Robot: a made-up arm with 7 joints.
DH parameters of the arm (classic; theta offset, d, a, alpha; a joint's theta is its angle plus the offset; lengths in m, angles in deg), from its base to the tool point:
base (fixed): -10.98 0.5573 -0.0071 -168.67
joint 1: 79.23 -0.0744 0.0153 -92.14
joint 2: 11.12 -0.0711 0.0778 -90
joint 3: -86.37 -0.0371 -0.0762 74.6
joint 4: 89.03 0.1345 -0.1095 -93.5
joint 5: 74.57 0.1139 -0.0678 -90
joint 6: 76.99 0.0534 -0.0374 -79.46
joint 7: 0 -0.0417 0.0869 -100.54
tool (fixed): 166.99 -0.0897 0 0
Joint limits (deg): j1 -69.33..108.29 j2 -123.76..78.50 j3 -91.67..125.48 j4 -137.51..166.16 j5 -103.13..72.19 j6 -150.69..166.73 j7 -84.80..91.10
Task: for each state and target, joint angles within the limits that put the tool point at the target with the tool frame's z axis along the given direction. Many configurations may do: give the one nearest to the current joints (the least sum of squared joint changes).
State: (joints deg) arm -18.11 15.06 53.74 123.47 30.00 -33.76 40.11
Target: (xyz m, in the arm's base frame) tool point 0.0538 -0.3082 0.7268 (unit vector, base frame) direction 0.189 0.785 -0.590
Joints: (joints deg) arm -44.70 17.00 89.12 124.17 55.77 -51.34 -8.36
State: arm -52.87 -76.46 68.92 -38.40 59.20 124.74 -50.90
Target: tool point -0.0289 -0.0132 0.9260 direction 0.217 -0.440 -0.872
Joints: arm -28.03 -77.52 44.64 -62.95 72.19 111.19 -28.19
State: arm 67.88 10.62 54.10 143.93 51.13 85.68 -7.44
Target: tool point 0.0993 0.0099 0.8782 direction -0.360 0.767 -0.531
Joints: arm 84.89 40.90 70.18 166.16 23.84 111.27 -40.80
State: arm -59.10 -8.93 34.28 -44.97 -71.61 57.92 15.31
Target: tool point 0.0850 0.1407 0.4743 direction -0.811 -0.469 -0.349
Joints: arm -67.02 20.72 54.28 -21.46 -83.54 57.71 -4.46
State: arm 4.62 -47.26 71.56 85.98 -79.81 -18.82 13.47
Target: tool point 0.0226 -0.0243 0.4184 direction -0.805 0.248 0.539
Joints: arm 12.03 -42.87 78.06 84.60 -63.27 -29.83 -7.25
